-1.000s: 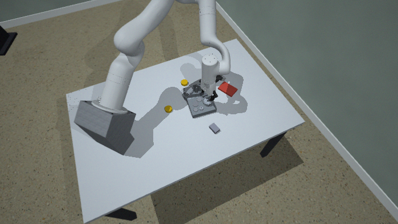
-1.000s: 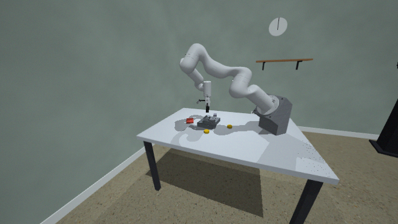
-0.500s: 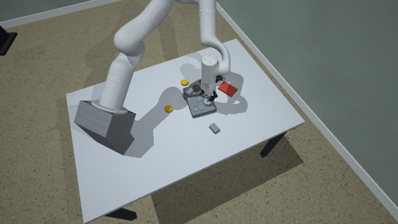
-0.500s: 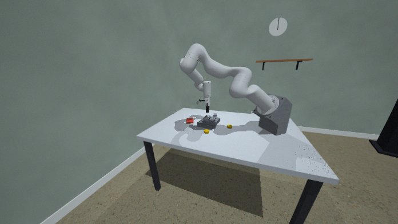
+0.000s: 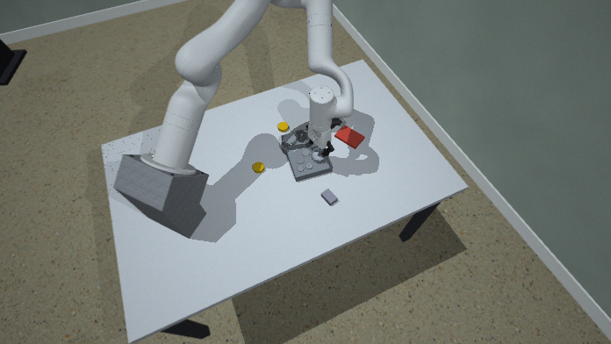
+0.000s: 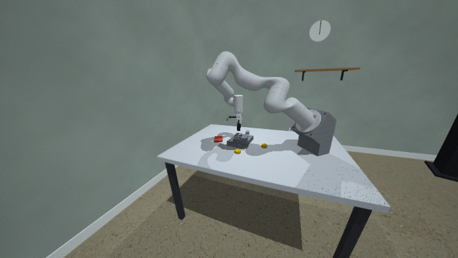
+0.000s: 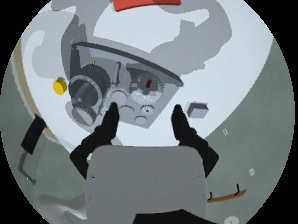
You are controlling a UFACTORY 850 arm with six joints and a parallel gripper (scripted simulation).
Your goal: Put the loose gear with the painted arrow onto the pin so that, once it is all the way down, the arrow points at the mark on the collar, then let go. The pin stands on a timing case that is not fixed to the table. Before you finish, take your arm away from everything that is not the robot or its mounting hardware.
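The grey gear is 70 mm below my hand. Round my hand: red block: 160 mm ahead, 130 mm to the left, 110 mm below; then small grey block: 30 mm ahead, 190 mm to the right, 110 mm below.
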